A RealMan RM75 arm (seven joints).
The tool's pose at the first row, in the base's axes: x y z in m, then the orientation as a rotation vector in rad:
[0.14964, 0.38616, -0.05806, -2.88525, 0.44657, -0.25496]
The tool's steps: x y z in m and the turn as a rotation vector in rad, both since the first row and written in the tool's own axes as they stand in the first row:
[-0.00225, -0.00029, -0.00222, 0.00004, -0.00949, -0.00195]
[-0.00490, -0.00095, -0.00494, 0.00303, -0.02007, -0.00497]
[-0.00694, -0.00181, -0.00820, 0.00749, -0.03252, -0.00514]
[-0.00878, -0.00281, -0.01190, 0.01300, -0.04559, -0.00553]
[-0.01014, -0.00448, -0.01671, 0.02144, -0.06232, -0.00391]
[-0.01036, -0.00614, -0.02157, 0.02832, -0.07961, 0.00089]
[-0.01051, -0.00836, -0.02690, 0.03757, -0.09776, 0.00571]
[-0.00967, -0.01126, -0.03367, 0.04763, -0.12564, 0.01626]
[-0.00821, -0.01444, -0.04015, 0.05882, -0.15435, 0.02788]
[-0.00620, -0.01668, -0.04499, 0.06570, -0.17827, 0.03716]
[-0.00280, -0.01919, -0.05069, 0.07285, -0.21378, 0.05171]
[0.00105, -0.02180, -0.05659, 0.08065, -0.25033, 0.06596]
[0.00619, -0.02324, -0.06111, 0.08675, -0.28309, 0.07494]
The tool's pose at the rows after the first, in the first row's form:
[0.14716, 0.38674, -0.05616, -2.88576, 0.44211, -0.24149]
[0.14431, 0.38770, -0.05376, -2.88364, 0.43518, -0.22707]
[0.14198, 0.38856, -0.05070, -2.87914, 0.43162, -0.20976]
[0.13978, 0.38940, -0.04716, -2.87357, 0.42738, -0.19182]
[0.13800, 0.39052, -0.04232, -2.86433, 0.42461, -0.16886]
[0.13728, 0.39127, -0.03729, -2.85548, 0.42661, -0.14445]
[0.13668, 0.39242, -0.03166, -2.84410, 0.42785, -0.11936]
[0.13692, 0.39364, -0.02435, -2.82930, 0.43509, -0.07984]
[0.13787, 0.39498, -0.01718, -2.81251, 0.44323, -0.03952]
[0.13941, 0.39557, -0.01172, -2.80059, 0.44993, -0.00573]
[0.14215, 0.39581, -0.00518, -2.78489, 0.46151, 0.04486]
[0.14531, 0.39597, 0.00164, -2.76767, 0.47205, 0.09632]
[0.14962, 0.39488, 0.00703, -2.75359, 0.47633, 0.14174]

